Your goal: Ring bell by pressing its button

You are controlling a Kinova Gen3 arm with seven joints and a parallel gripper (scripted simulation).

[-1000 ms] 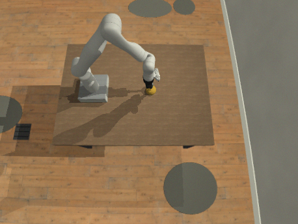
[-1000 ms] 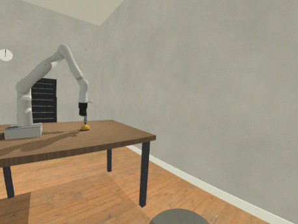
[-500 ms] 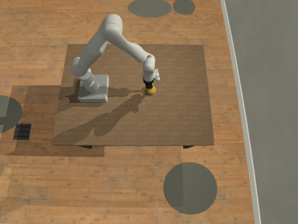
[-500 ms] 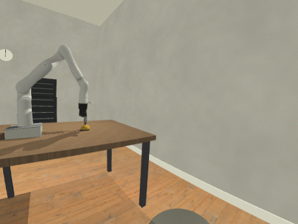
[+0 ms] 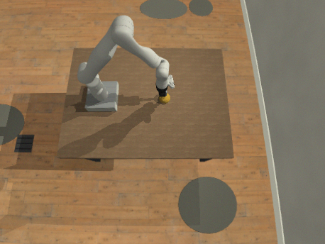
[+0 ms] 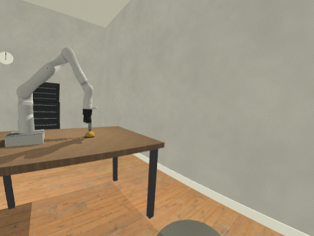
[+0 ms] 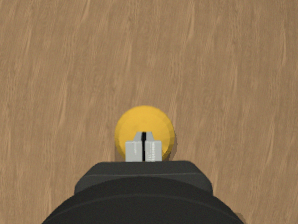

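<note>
Right now the yellow bell is 4 cm below my hand.
</note>
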